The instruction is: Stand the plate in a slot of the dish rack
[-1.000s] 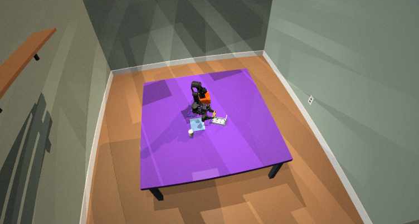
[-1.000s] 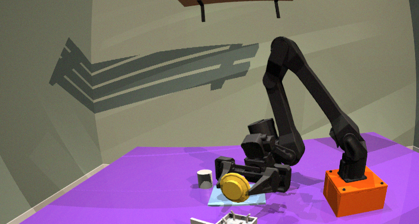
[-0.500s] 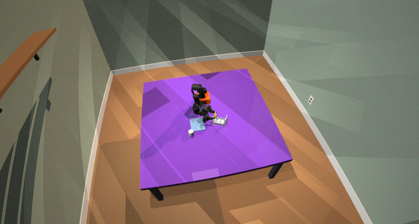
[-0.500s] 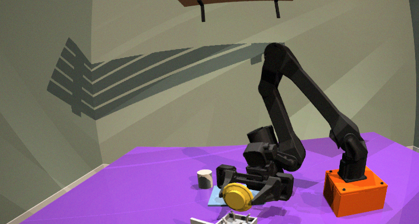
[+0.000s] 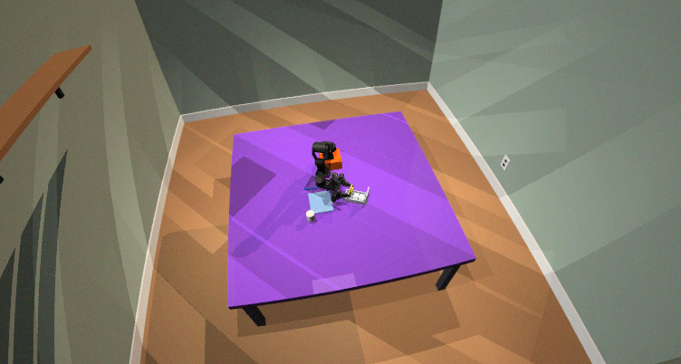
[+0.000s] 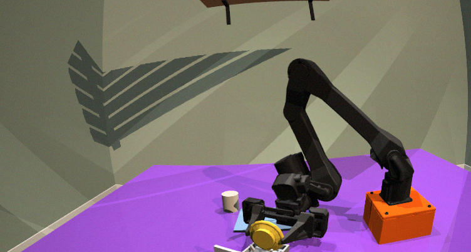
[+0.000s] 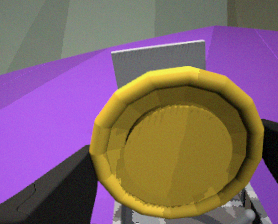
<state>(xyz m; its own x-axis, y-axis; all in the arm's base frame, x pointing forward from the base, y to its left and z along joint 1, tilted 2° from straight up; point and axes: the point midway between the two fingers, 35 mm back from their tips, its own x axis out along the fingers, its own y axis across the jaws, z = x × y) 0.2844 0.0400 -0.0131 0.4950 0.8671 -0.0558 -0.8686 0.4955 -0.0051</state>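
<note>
The yellow plate lies 10 mm to the right of my gripper tip. Also, from my gripper tip: small blue object (220 mm to the right, 120 mm behind, 50 mm below); grey dish rack (30 mm below, 20 mm to the left, 10 mm ahead); light blue mat (190 mm to the right, 50 mm below, 10 mm behind).
</note>
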